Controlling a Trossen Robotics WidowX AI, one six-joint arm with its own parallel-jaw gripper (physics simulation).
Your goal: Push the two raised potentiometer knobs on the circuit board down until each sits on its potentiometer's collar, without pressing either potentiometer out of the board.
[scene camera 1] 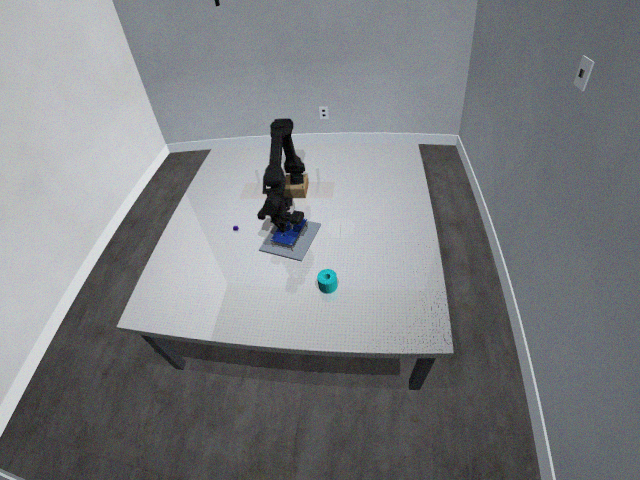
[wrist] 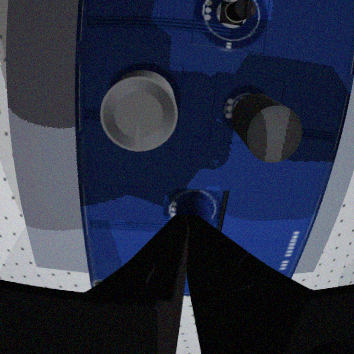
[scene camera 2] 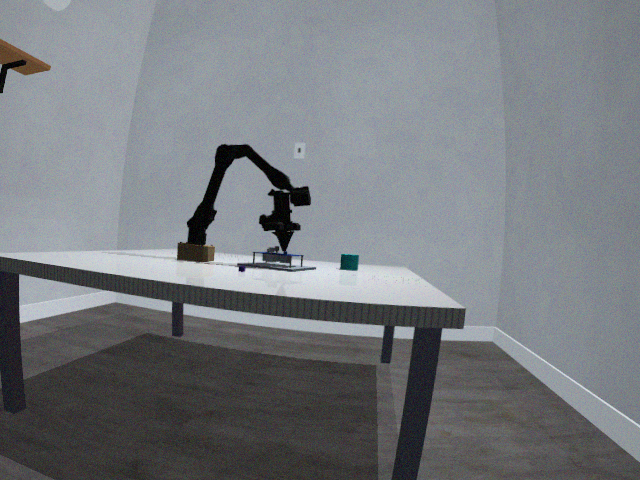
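Pixels of known places: gripper, fingertip midpoint: (scene camera 1: pixel 283 231) (wrist: pixel 185 226) (scene camera 2: pixel 284 251); arm's base, origin of the base link: (scene camera 1: pixel 296 180) (scene camera 2: pixel 195 244).
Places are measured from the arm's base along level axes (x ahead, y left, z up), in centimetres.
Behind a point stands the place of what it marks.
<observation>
The blue circuit board (scene camera 1: pixel 282 238) {x 37.5, y -7.6, z -1.2 cm} (scene camera 2: pixel 295 254) {x 39.0, y -8.3, z -1.2 cm} (wrist: pixel 150 172) {x 33.0, y -7.4, z -1.2 cm} stands on short legs. In the wrist view a wide pale grey knob (wrist: pixel 139 112) {x 30.4, y -6.6, z 1.0 cm} is at left and a tall dark knob (wrist: pixel 272 132) {x 32.0, y -3.6, z 1.5 cm} at right, its lower part showing beside its top. A small dark shaft (wrist: pixel 242 11) {x 28.8, y -3.0, z 0.4 cm} stands in a printed ring at the top edge. My gripper (scene camera 2: pixel 284 251) {x 34.9, y -6.9, z 0.0 cm} (wrist: pixel 185 226) {x 34.9, y -6.9, z 0.0 cm} is shut and empty, pointing down. Its tips are over or at another printed ring (wrist: pixel 215 202) {x 35.4, y -5.7, z -1.6 cm} on the board; they hide what is in it, and contact cannot be told. Collar gaps are unclear.
A grey base plate (scene camera 1: pixel 303 250) {x 41.8, y 0.5, z -5.4 cm} (scene camera 2: pixel 306 268) {x 43.2, y -7.6, z -5.6 cm} (wrist: pixel 42 175) {x 32.6, y -13.9, z -5.3 cm} lies under the board. A teal cylinder (scene camera 1: pixel 327 281) {x 63.0, y 8.7, z 0.0 cm} (scene camera 2: pixel 349 261) {x 60.1, y 5.3, z -2.7 cm} stands beyond the plate. A small purple object (scene camera 1: pixel 235 227) {x 23.3, y -30.1, z -4.6 cm} (scene camera 2: pixel 241 268) {x 23.2, y -31.2, z -5.2 cm} lies to one side. The arm's wooden base block (scene camera 1: pixel 296 190) {x 6.5, y -0.6, z -1.4 cm} (scene camera 2: pixel 195 252) {x 2.0, y -7.1, z -2.8 cm} is behind.
</observation>
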